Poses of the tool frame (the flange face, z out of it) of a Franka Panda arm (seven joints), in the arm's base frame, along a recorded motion.
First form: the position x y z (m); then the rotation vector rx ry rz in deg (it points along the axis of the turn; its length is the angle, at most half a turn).
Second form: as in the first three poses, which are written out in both.
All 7 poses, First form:
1: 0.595, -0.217, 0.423, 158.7, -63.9, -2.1
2: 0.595, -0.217, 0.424, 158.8, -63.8, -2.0
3: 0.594, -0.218, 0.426, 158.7, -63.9, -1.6
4: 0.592, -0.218, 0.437, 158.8, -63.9, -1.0
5: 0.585, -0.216, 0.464, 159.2, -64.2, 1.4
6: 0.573, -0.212, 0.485, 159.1, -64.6, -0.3
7: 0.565, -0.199, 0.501, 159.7, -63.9, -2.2
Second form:
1: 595, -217, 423, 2.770, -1.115, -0.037
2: 595, -217, 424, 2.772, -1.114, -0.035
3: 594, -218, 426, 2.770, -1.115, -0.028
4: 592, -218, 437, 2.772, -1.115, -0.017
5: 585, -216, 464, 2.779, -1.121, 0.024
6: 573, -212, 485, 2.777, -1.127, -0.005
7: 565, -199, 501, 2.787, -1.115, -0.038
